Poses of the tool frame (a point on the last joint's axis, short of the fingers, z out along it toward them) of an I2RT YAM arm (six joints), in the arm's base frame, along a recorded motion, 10 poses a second.
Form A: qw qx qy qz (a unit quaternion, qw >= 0); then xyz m.
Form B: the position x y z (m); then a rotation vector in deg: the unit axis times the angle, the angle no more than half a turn. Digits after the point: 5 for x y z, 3 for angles.
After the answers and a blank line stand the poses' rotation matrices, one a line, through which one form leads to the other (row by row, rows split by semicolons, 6 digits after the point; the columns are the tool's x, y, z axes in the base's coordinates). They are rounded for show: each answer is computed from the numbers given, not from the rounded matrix.
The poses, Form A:
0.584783, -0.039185, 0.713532, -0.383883, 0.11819, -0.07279, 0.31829
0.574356, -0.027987, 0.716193, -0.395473, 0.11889, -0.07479, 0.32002
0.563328, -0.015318, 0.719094, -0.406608, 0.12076, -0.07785, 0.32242
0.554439, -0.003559, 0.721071, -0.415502, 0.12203, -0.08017, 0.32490
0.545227, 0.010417, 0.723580, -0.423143, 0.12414, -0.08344, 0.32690
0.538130, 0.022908, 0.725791, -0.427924, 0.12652, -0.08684, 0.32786
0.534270, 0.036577, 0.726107, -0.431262, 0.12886, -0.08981, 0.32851
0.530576, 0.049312, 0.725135, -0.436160, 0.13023, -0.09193, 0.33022
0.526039, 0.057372, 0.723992, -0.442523, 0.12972, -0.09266, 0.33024
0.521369, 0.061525, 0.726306, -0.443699, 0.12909, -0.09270, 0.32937
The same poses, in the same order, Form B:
0.11819, -0.07279, 0.31829, -5.238, 95.372, -51.310
0.11889, -0.07479, 0.32002, -3.757, 96.143, -53.089
0.12076, -0.07785, 0.32242, -2.066, 96.978, -54.836
0.12203, -0.08017, 0.32490, -0.482, 97.609, -56.245
0.12414, -0.08344, 0.32690, 1.416, 98.331, -57.503
0.12652, -0.08684, 0.32786, 3.122, 98.930, -58.329
0.12886, -0.08981, 0.32851, 4.994, 99.136, -58.880
0.13023, -0.09193, 0.33022, 6.743, 99.160, -59.643
0.12972, -0.09266, 0.33024, 7.861, 99.196, -60.631
0.12909, -0.09270, 0.32937, 8.447, 99.713, -60.914

-0.312987 0.393057 0.864607; -0.504896 0.702197 -0.501996; -0.804437 -0.593655 -0.021326
-0.338663 0.414197 0.844836; -0.494373 0.685635 -0.534321; -0.800564 -0.598619 -0.027432
-0.364853 0.436077 0.822629; -0.480138 0.668870 -0.567521; -0.797715 -0.602037 -0.034662
-0.385170 0.455608 0.802537; -0.465873 0.654691 -0.595266; -0.796622 -0.603159 -0.039912
-0.405237 0.476494 0.780216; -0.446343 0.641683 -0.623716; -0.797847 -0.600997 -0.047354
-0.419783 0.493810 0.761534; -0.427305 0.632713 -0.645822; -0.800745 -0.596512 -0.054594
-0.426436 0.513938 0.744325; -0.407703 0.625351 -0.665368; -0.807422 -0.587200 -0.057138
-0.432114 0.534348 0.726463; -0.391317 0.614665 -0.684878; -0.812495 -0.580223 -0.056506
-0.439983 0.548643 0.710919; -0.382495 0.601764 -0.701126; -0.812473 -0.580407 -0.054912
-0.448778 0.552034 0.702750; -0.373290 0.598692 -0.708677; -0.811944 -0.580368 -0.062611

